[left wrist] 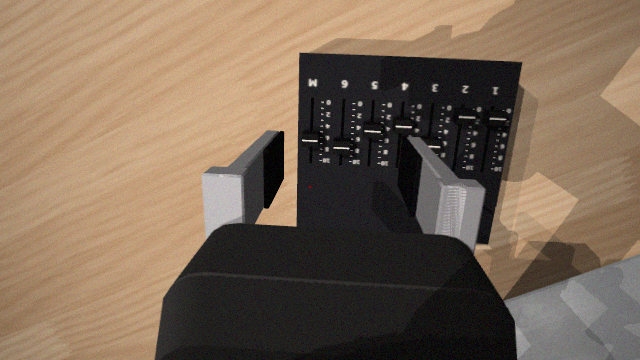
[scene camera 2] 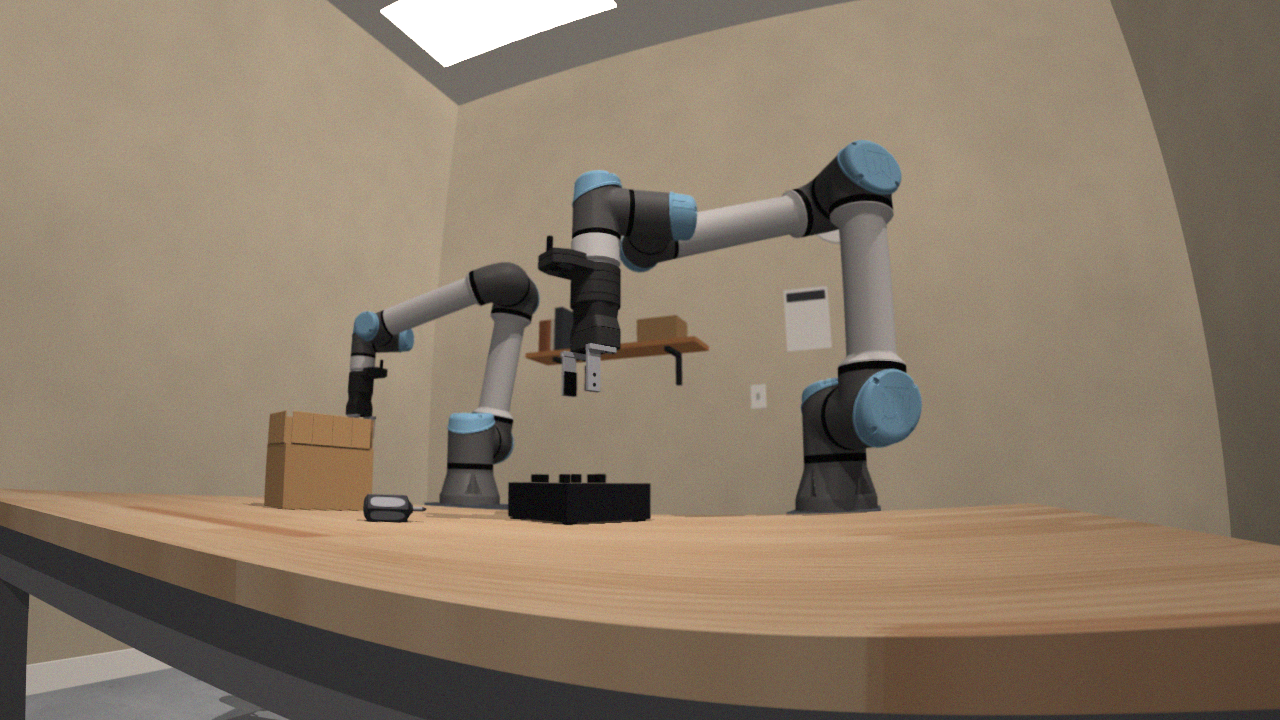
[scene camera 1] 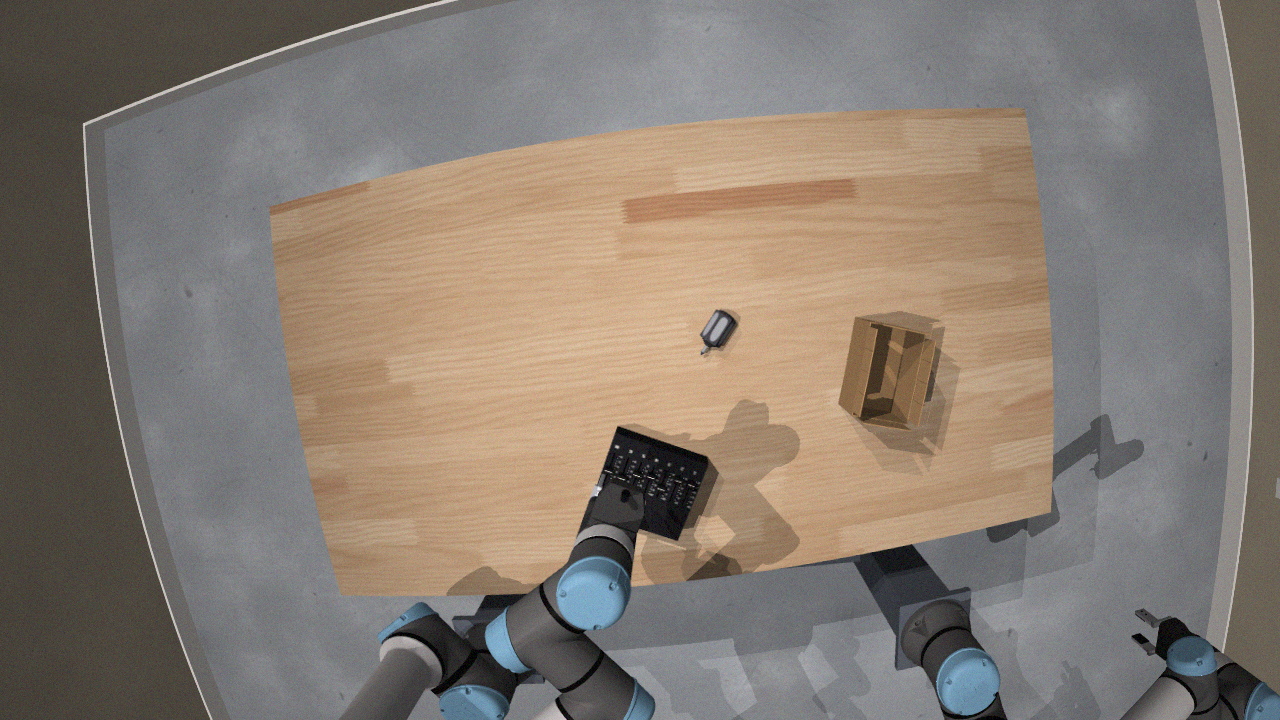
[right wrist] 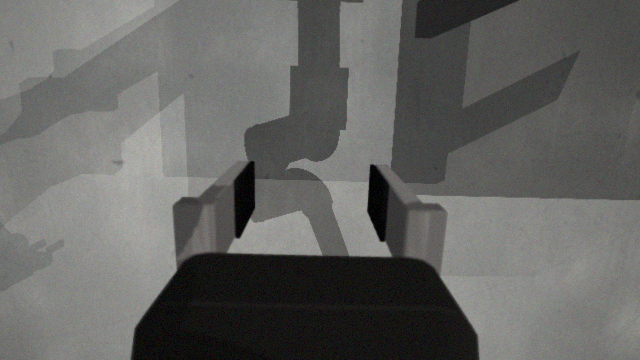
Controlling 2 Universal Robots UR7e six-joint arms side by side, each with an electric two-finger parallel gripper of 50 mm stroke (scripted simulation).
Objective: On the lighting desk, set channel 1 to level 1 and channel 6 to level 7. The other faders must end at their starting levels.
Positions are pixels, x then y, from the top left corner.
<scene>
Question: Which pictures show the right gripper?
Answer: Scene camera 2, scene camera 1 and the right wrist view only.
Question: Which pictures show the grey-and-black tool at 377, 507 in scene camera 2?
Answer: Scene camera 2 and scene camera 1 only.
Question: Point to a grey-and-black tool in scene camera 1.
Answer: At 720, 324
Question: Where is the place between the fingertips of the right gripper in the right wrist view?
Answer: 311, 186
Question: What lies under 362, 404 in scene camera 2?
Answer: The right gripper.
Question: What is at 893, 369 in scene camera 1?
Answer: A cardboard box.
</scene>
